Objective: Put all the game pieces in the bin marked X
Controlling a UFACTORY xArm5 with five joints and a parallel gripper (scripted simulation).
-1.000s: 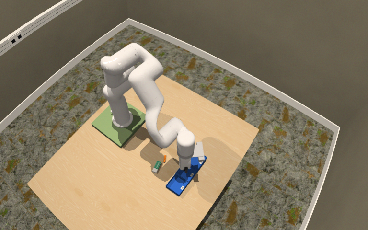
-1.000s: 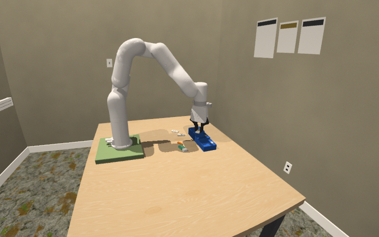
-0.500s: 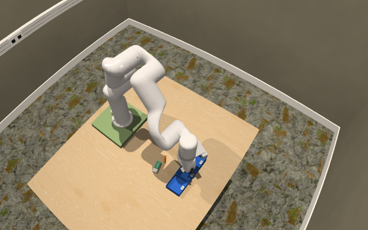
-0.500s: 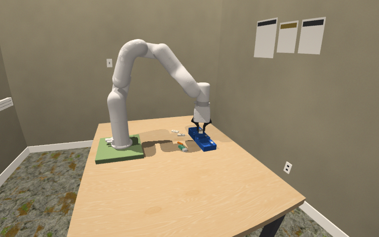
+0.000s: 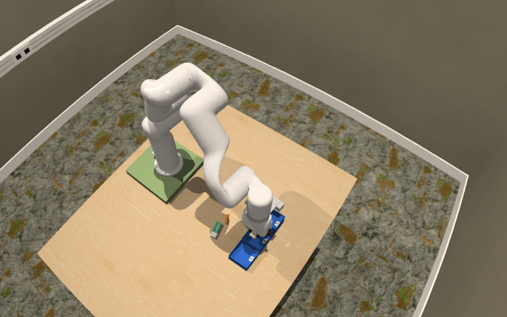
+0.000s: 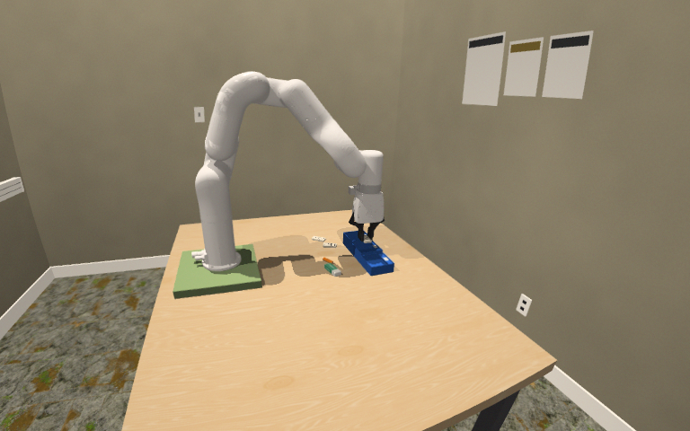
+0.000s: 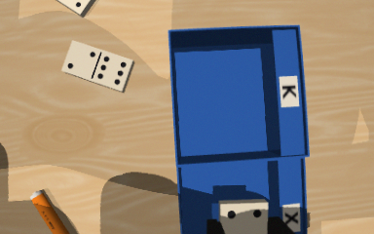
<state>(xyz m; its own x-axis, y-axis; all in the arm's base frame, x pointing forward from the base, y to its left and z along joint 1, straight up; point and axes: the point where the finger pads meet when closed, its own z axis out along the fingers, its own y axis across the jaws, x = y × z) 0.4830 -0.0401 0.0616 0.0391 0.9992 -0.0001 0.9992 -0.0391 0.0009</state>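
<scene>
Now: hand 70 mm above the bin and 10 mm short of it. From my hand the other things lie so: orange battery: 140 mm behind, 80 mm below; green-and-white item: 140 mm behind, 80 mm below, 70 mm to the right.
</scene>
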